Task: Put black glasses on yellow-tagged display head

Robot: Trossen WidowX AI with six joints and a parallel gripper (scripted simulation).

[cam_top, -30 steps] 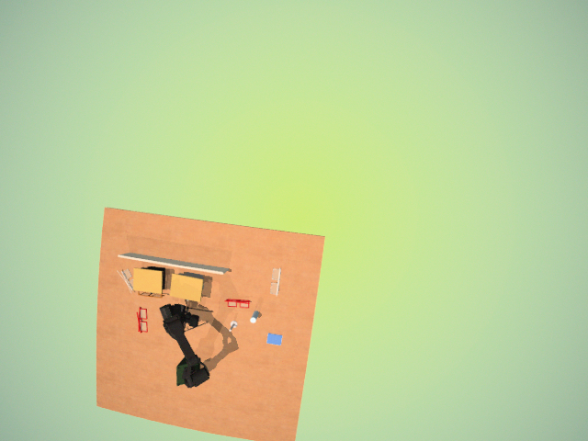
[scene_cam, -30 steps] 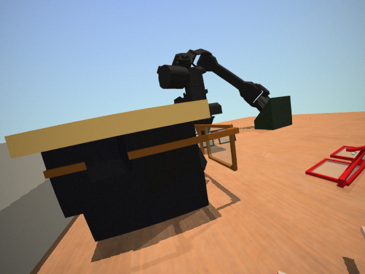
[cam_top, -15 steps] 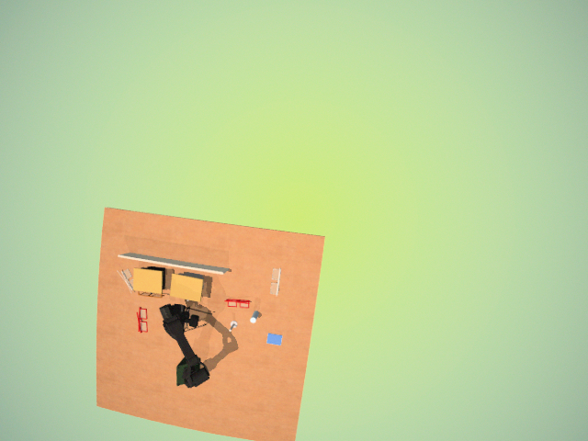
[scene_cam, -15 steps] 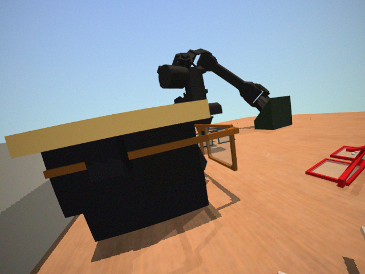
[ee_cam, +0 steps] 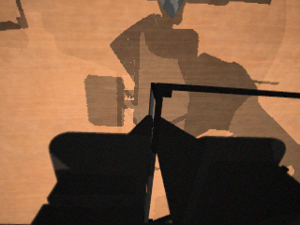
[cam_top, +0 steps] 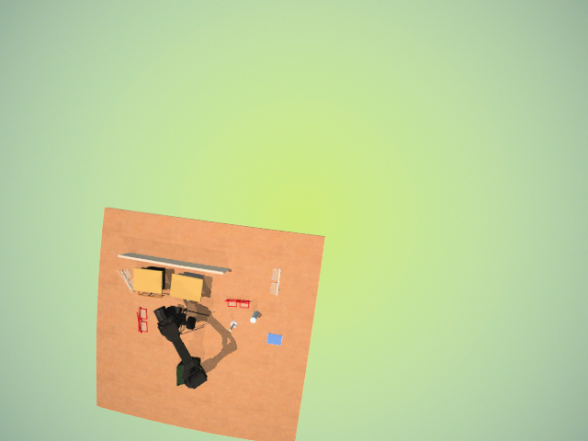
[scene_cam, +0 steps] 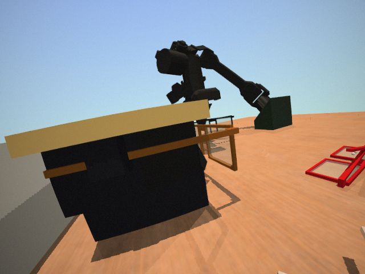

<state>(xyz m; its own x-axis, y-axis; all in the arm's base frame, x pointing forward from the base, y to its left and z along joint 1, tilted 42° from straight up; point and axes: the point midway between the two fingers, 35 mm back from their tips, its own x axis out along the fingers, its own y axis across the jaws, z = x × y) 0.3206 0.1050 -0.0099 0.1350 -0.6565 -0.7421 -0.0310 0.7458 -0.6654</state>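
Right now my gripper tip is 10 mm past the black glasses, 60 mm to the left of it and 10 mm below it. From my gripper tip the other things lie so: dark display head: 120 mm ahead, 210 mm to the left; blue square: 30 mm behind, 510 mm to the right, 50 mm below; long pale panel: 260 mm ahead, 120 mm to the left.
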